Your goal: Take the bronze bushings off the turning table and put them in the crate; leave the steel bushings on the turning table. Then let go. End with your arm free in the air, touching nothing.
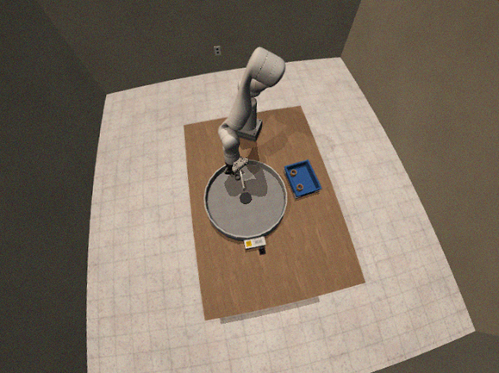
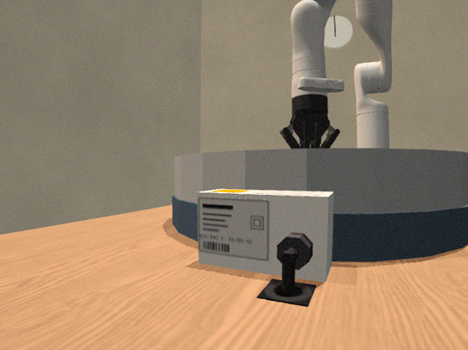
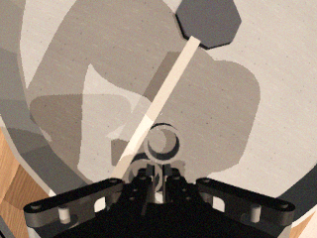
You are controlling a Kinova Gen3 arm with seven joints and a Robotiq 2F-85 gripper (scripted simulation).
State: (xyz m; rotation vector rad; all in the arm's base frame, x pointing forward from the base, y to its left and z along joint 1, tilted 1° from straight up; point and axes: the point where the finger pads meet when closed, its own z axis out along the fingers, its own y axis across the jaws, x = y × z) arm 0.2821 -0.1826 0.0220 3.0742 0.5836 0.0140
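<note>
Now: hand 170 mm short of the turning table, 10 mm to the right of it and 40 mm above it. Round my hand: blue crate: 140 mm ahead, 340 mm to the left, 60 mm below.
</note>
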